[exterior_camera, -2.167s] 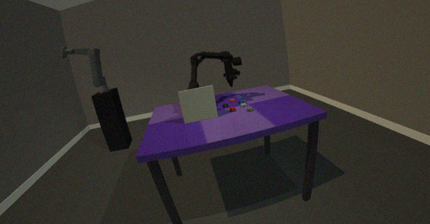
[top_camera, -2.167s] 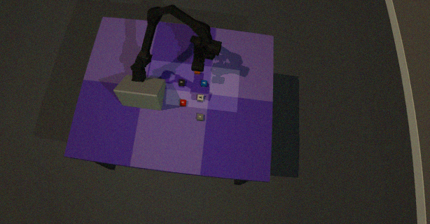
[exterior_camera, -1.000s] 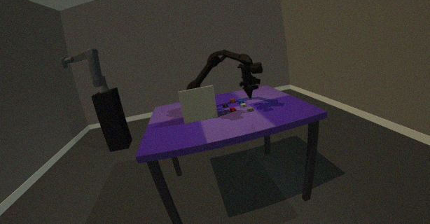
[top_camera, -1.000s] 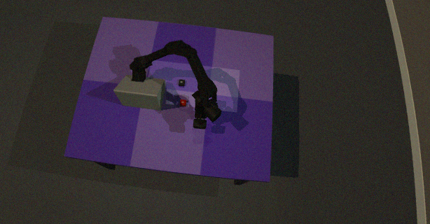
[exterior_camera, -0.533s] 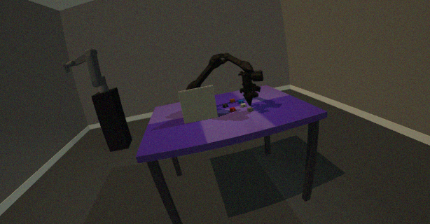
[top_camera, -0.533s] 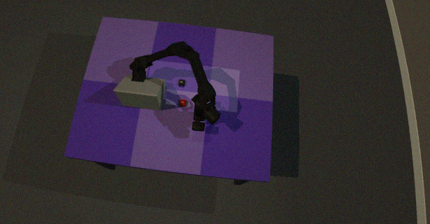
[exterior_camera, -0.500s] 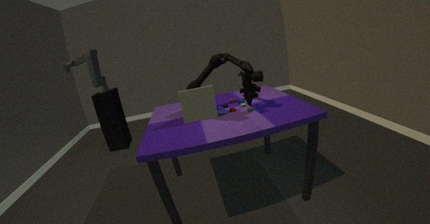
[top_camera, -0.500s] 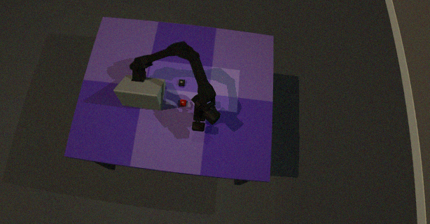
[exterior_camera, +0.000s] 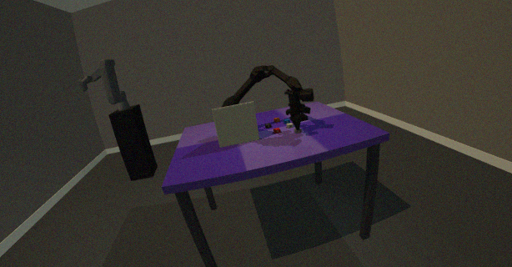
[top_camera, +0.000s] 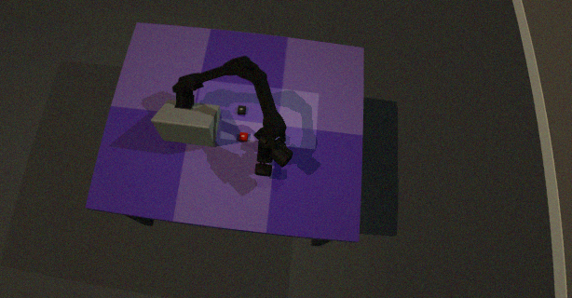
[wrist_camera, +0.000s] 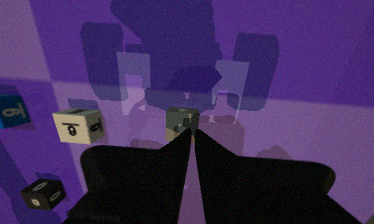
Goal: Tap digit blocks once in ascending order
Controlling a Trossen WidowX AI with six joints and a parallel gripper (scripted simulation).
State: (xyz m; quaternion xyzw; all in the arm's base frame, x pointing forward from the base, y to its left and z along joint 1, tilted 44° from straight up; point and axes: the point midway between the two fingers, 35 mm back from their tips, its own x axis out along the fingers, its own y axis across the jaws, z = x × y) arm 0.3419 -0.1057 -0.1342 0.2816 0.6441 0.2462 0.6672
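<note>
The grey block lies 1 cm to the left of my gripper tip and 1 cm below it. The rest, counted from my gripper tip: cream block 12 cm to the left, 1 cm below; blue block 1 cm ahead, 21 cm to the left, 1 cm below; red block 9 cm behind, 9 cm to the left, 1 cm below.
</note>
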